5 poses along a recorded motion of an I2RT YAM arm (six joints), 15 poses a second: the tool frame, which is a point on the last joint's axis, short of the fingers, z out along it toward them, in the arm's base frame.
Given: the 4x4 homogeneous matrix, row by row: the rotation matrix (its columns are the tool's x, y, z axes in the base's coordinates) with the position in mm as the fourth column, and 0 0 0 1 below. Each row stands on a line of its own.
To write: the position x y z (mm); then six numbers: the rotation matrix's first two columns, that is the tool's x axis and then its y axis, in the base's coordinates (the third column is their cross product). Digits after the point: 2 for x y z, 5 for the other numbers.
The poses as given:
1:
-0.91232, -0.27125, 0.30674, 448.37
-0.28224, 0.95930, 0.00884, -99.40
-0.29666, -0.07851, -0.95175, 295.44
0, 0, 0, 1
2:
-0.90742, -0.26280, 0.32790, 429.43
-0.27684, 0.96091, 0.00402, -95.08
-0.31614, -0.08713, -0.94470, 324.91
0, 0, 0, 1
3:
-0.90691, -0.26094, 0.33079, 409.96
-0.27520, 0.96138, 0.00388, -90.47
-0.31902, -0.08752, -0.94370, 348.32
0, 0, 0, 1
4:
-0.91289, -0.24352, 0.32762, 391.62
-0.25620, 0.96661, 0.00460, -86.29
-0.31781, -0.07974, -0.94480, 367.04
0, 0, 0, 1
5:
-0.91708, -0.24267, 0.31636, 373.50
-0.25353, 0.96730, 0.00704, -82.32
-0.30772, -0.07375, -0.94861, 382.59
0, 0, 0, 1
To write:
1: 448.37, -99.40, 295.44, -0.91232, -0.28224, -0.29666, -0.27125, 0.95930, -0.07851
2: 429.43, -95.08, 324.91, -0.90742, -0.27684, -0.31614, -0.26280, 0.96091, -0.08713
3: 409.96, -90.47, 348.32, -0.90691, -0.27520, -0.31902, -0.26094, 0.96138, -0.08752
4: 391.62, -86.29, 367.04, -0.91289, -0.25620, -0.31781, -0.24352, 0.96661, -0.07974
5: 373.50, -82.32, 382.59, -0.91708, -0.25353, -0.30772, -0.24267, 0.96730, -0.07375
